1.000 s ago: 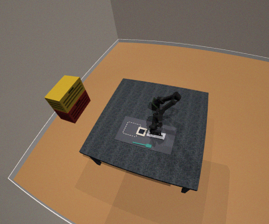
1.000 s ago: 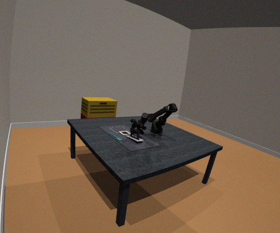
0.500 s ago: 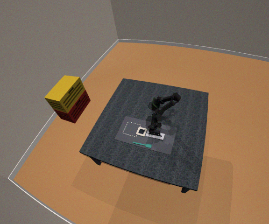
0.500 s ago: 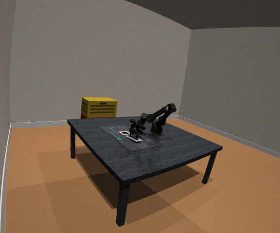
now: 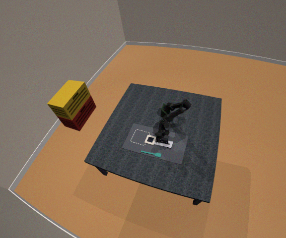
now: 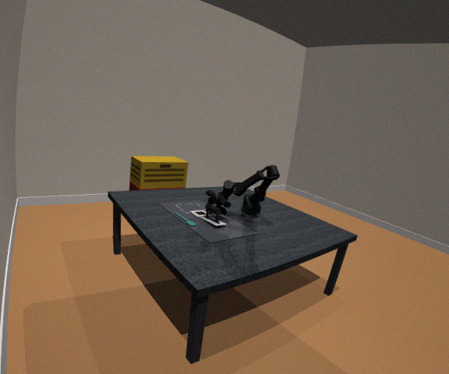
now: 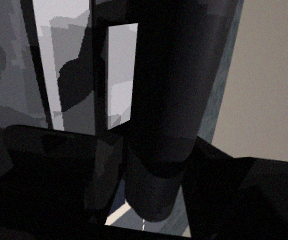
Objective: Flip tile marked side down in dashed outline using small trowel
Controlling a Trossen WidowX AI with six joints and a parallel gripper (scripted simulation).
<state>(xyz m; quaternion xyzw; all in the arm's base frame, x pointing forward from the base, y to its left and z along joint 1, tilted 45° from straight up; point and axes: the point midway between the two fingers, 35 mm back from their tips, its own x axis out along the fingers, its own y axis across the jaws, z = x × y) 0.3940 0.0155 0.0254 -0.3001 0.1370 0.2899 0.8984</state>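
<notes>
Right now my gripper tip is 2 cm past the grey mat, 5 cm to the left of it and 8 cm above it. Round my gripper tip: tile 3 cm behind, 11 cm to the right, 5 cm below; teal trowel 12 cm ahead, 4 cm to the right, 5 cm below.
</notes>
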